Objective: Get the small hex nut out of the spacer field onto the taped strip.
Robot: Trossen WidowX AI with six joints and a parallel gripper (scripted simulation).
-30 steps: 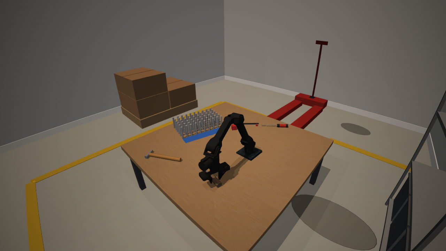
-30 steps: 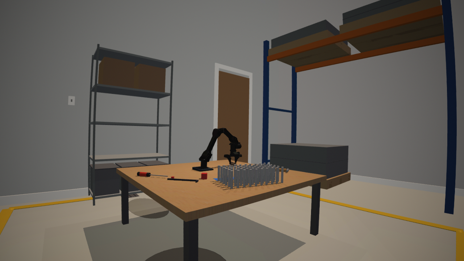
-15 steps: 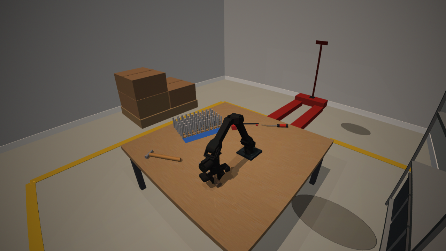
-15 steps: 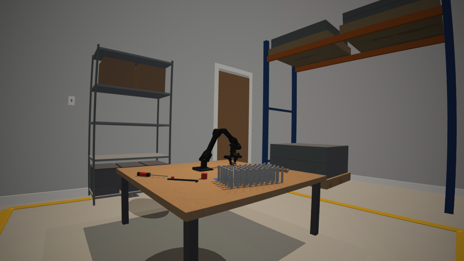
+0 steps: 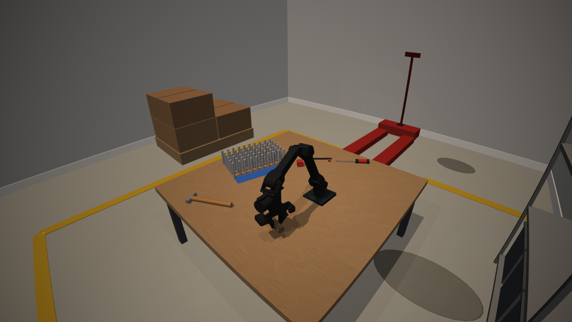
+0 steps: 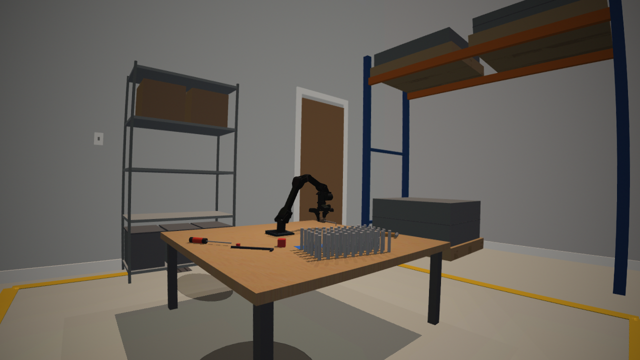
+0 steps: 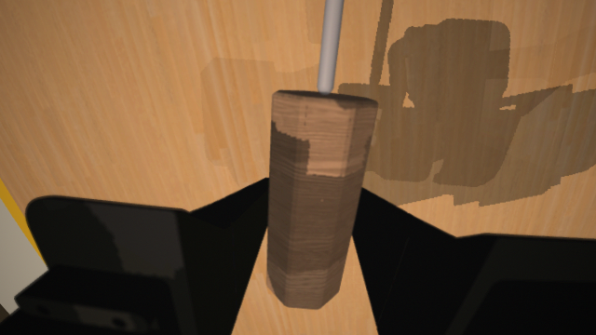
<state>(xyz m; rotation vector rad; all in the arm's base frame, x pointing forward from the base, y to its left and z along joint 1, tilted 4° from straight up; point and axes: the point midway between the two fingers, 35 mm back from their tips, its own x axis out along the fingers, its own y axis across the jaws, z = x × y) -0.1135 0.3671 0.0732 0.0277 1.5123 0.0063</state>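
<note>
The hook tool is 11 cm ahead of my gripper tip and 1 cm above it. Also, from my gripper tip: red cube 47 cm ahead, 51 cm to the right, 3 cm below; blue taped strip 55 cm ahead, 25 cm to the right, 5 cm below; hex nut 72 cm ahead, 30 cm to the right, 5 cm below.
</note>
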